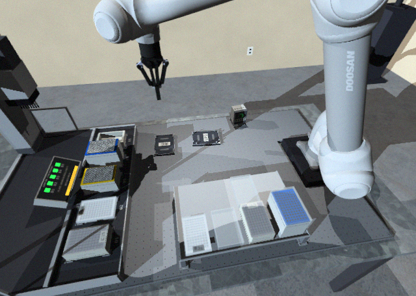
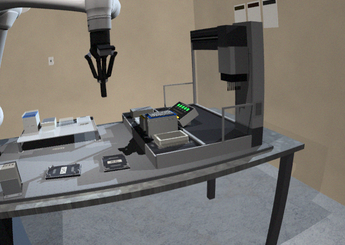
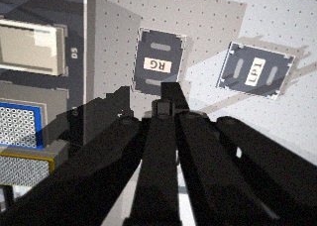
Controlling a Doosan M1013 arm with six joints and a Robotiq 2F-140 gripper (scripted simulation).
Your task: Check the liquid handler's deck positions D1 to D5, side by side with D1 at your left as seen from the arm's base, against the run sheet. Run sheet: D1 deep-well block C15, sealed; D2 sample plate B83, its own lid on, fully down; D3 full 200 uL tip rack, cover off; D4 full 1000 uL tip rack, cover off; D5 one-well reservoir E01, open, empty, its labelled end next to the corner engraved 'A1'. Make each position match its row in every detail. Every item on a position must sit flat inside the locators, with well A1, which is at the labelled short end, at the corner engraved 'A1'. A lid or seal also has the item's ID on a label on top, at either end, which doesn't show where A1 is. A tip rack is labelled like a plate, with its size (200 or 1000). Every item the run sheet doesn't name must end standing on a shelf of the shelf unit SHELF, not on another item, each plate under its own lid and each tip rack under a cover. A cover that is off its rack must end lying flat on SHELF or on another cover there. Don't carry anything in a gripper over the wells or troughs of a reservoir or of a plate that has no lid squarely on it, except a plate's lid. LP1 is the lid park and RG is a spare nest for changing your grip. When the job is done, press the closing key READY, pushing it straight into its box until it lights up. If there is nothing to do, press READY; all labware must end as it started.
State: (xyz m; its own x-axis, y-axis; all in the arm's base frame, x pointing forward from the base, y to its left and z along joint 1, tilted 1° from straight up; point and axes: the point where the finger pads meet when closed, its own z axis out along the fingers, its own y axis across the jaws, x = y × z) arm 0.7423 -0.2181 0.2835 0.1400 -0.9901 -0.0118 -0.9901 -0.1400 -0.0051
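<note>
Now: hand 42 cm past the green key, 7 cm to the left of it and 23 cm above it. Also, from my hand: yellow rack (26 cm ahead, 26 cm to the left, 22 cm below); blue-rimmed tip rack (26 cm ahead, 14 cm to the left, 19 cm below); one-well reservoir (26 cm ahead, 1 cm to the left, 25 cm below).
</note>
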